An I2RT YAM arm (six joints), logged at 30 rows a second.
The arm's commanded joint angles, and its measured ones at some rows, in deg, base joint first. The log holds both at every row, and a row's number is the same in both.
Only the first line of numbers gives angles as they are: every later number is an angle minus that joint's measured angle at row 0.
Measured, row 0:
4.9 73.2 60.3 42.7 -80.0 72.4
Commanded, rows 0 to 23:
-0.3 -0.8 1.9 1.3 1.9 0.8
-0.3 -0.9 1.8 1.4 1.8 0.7
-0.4 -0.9 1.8 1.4 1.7 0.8
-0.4 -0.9 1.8 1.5 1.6 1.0
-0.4 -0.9 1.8 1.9 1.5 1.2
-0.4 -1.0 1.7 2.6 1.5 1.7
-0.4 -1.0 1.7 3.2 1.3 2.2
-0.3 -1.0 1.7 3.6 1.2 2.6
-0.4 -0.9 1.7 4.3 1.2 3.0
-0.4 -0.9 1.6 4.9 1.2 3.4
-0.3 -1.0 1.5 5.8 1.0 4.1
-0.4 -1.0 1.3 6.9 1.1 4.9
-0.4 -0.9 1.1 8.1 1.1 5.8
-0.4 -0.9 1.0 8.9 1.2 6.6
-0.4 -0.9 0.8 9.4 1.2 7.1
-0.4 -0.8 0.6 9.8 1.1 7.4
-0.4 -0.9 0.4 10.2 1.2 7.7
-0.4 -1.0 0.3 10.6 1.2 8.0
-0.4 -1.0 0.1 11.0 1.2 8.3
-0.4 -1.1 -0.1 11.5 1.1 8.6
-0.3 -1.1 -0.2 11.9 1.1 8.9
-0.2 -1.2 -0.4 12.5 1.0 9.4
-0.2 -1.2 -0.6 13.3 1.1 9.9
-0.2 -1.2 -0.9 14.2 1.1 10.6
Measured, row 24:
-0.4 0.0 -0.6 8.4 0.2 5.4
